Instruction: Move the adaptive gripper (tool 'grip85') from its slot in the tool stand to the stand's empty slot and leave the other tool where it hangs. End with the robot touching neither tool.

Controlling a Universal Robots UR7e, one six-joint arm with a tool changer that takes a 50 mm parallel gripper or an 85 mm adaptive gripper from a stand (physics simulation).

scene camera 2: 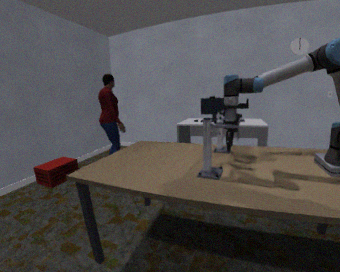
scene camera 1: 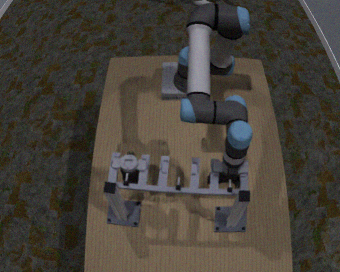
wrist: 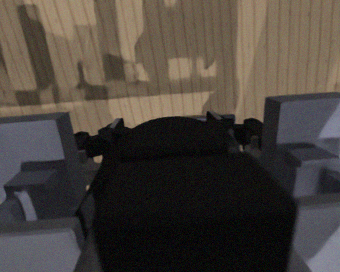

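Seen in the pictures: arm's base, link origin: [scene camera 2: 339, 161].
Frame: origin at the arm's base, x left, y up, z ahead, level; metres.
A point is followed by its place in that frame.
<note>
The adaptive gripper [scene camera 1: 228, 183] [scene camera 2: 230, 147] [wrist: 167, 123] is on the arm's wrist, open and empty, fingers down. It is at the right-hand slot in scene camera 1, between that slot's two grey fork arms [scene camera 1: 215, 172] {x -0.043, y 0.225, z 0.636 m} [wrist: 45, 135] {x -0.022, y 0.224, z 0.590 m}, slightly raised against them. In the wrist view the forks hide the outer parts of its fingers. The grey tool stand [scene camera 1: 160, 190] {x -0.243, y 0.223, z 0.666 m} [scene camera 2: 207, 150] {x 0.041, y 0.082, z 0.764 m} has an empty middle slot [scene camera 1: 164, 172] {x -0.218, y 0.230, z 0.603 m}. The other tool [scene camera 1: 129, 163] {x -0.334, y 0.230, z 0.545 m} hangs in the left-hand slot, apart from the arm. Its fingers are mostly hidden.
The stand's two posts [scene camera 1: 116, 201] {x -0.406, y 0.181, z 0.666 m} [scene camera 1: 238, 207] {x 0.014, y 0.197, z 0.780 m} rise from base plates on the wooden table [scene camera 1: 175, 255] {x -0.227, y -0.058, z 0.858 m} [scene camera 2: 150, 175] {x 0.086, y -0.058, z 1.087 m}. The robot base [scene camera 1: 171, 82] {x -0.085, y 0.004, z -0.007 m} is behind the stand. A person [scene camera 2: 109, 112] and a red crate [scene camera 2: 56, 171] are beyond the table.
</note>
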